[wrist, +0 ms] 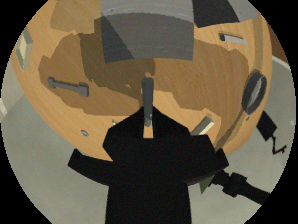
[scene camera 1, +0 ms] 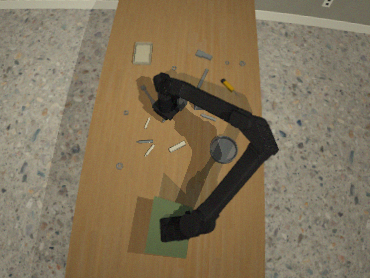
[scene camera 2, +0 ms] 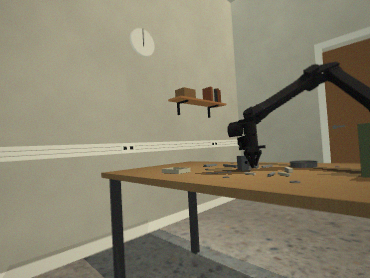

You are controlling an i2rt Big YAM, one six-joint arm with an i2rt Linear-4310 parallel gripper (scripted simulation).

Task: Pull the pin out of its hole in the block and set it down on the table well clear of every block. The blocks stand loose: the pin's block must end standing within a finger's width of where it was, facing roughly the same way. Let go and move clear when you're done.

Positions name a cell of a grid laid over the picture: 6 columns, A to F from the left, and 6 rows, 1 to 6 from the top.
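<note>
A round dish (wrist: F3) is what I see here, and together with the dish there is my gripper (wrist: C3).
</note>
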